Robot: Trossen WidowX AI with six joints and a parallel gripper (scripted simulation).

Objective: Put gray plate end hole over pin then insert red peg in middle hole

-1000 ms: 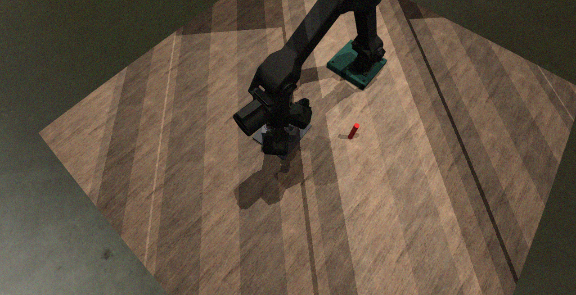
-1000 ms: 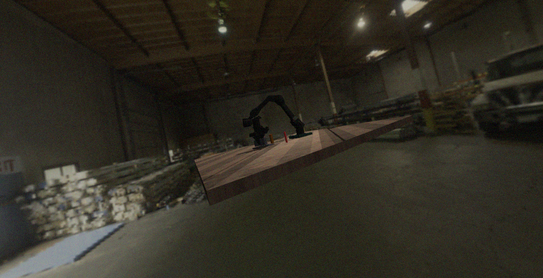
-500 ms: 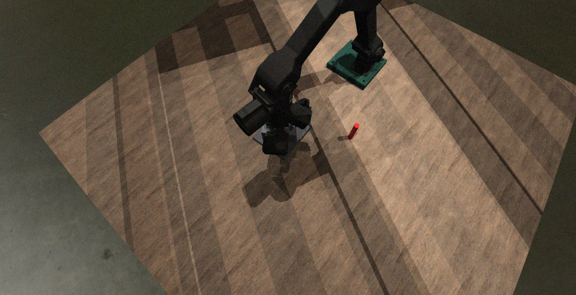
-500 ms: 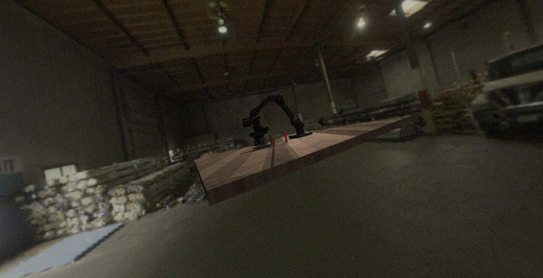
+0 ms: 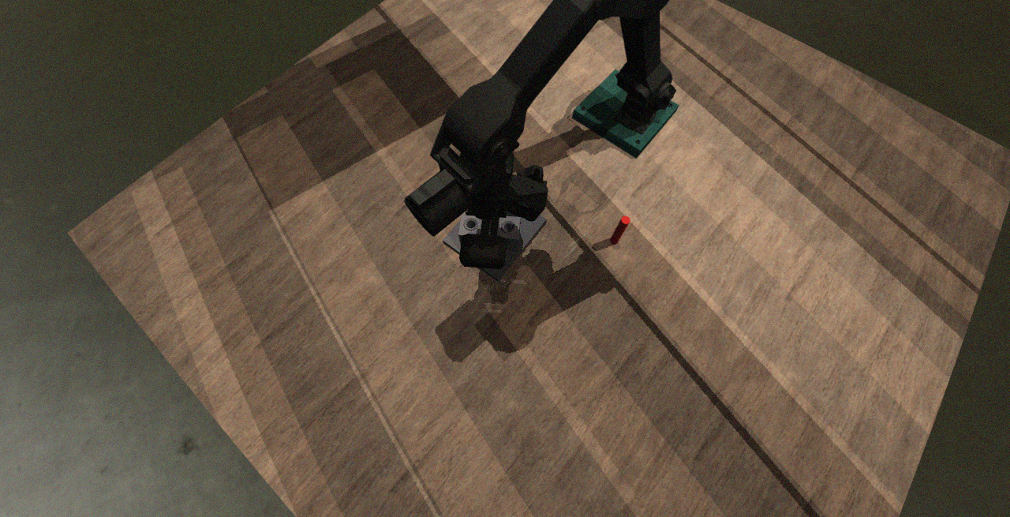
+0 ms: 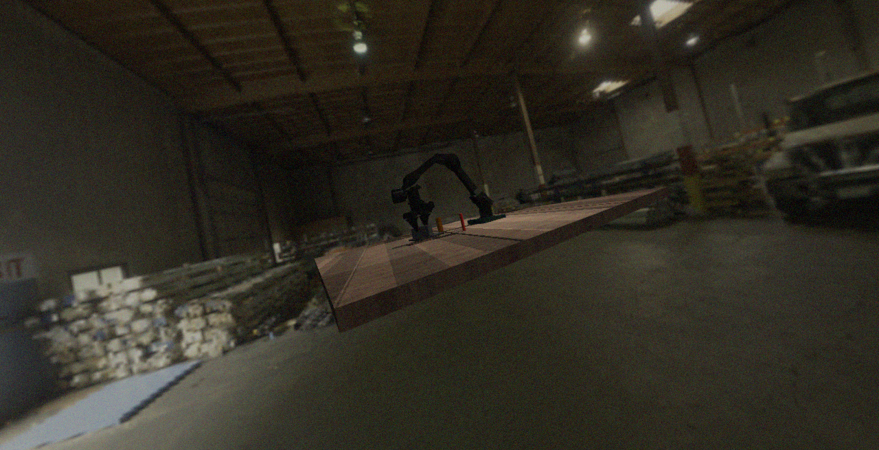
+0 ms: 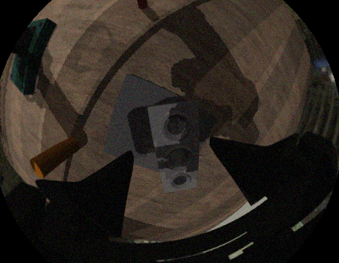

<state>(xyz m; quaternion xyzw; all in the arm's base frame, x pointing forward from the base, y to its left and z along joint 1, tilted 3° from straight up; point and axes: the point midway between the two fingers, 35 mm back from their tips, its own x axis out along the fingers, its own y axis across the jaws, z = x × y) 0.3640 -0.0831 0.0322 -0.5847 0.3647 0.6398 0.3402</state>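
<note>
Now: gripper tip right at the gray plate. From my gripper tip the other things lie so: red peg (12 cm behind, 17 cm to the left); gray base (1 cm behind, 1 cm to the left, 3 cm below); orange cylinder (16 cm behind, 8 cm to the right).
</note>
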